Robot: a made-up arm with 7 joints. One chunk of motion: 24 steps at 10 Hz.
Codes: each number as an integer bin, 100 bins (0 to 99) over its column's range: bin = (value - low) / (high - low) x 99, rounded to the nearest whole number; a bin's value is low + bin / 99 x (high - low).
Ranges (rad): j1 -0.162..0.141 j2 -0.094..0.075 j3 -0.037..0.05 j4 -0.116..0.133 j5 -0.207..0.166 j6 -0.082..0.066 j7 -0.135..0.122
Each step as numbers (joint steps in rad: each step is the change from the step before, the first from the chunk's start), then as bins.
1 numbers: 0.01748 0.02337 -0.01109 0.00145 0.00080 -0.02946 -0.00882
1 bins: 59 69 29 47 55 35 49
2 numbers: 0.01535 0.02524 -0.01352 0.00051 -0.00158 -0.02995 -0.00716
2 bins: 58 70 27 46 55 35 49
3 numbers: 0.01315 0.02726 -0.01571 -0.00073 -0.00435 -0.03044 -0.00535
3 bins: 57 71 24 46 54 34 50
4 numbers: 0.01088 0.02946 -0.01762 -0.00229 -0.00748 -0.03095 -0.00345
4 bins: 56 72 22 45 53 34 51
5 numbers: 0.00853 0.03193 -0.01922 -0.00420 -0.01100 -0.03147 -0.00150
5 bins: 56 74 20 44 52 34 51
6 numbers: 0.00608 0.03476 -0.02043 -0.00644 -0.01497 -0.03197 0.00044
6 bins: 55 75 19 44 51 33 52
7 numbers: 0.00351 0.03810 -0.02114 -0.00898 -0.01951 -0.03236 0.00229
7 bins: 54 77 18 43 50 33 53
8 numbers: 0.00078 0.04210 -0.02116 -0.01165 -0.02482 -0.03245 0.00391
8 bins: 53 80 18 41 48 33 54
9 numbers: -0.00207 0.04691 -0.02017 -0.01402 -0.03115 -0.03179 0.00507
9 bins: 52 83 19 41 47 34 54
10 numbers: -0.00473 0.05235 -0.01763 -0.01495 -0.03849 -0.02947 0.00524
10 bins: 51 86 22 40 45 35 54
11 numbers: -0.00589 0.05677 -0.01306 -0.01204 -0.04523 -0.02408 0.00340
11 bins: 51 88 27 41 43 39 53
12 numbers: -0.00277 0.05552 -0.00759 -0.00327 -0.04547 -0.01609 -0.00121
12 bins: 52 88 33 45 43 44 52
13 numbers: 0.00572 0.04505 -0.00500 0.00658 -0.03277 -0.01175 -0.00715
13 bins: 55 81 36 49 46 47 49
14 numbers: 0.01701 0.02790 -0.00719 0.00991 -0.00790 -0.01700 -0.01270
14 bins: 58 71 34 50 53 43 47
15 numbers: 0.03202 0.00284 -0.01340 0.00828 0.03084 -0.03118 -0.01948
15 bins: 63 57 27 49 63 34 44
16 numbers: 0.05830 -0.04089 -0.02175 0.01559 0.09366 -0.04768 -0.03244
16 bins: 72 31 17 52 80 23 40
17 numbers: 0.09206 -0.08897 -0.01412 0.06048 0.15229 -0.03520 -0.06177
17 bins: 83 3 26 70 95 31 28
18 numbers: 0.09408 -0.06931 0.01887 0.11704 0.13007 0.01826 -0.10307
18 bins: 84 14 64 93 89 67 12
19 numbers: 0.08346 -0.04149 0.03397 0.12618 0.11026 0.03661 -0.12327
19 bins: 80 31 81 96 84 79 5
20 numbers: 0.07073 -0.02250 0.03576 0.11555 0.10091 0.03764 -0.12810
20 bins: 76 42 83 92 82 80 3
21 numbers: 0.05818 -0.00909 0.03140 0.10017 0.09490 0.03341 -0.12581
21 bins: 72 50 78 86 80 77 4
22 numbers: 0.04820 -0.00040 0.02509 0.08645 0.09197 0.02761 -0.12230
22 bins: 69 55 71 80 79 73 5
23 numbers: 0.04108 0.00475 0.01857 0.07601 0.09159 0.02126 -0.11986
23 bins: 66 58 63 76 79 69 6
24 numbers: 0.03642 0.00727 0.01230 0.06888 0.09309 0.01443 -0.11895
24 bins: 65 59 56 74 80 65 6
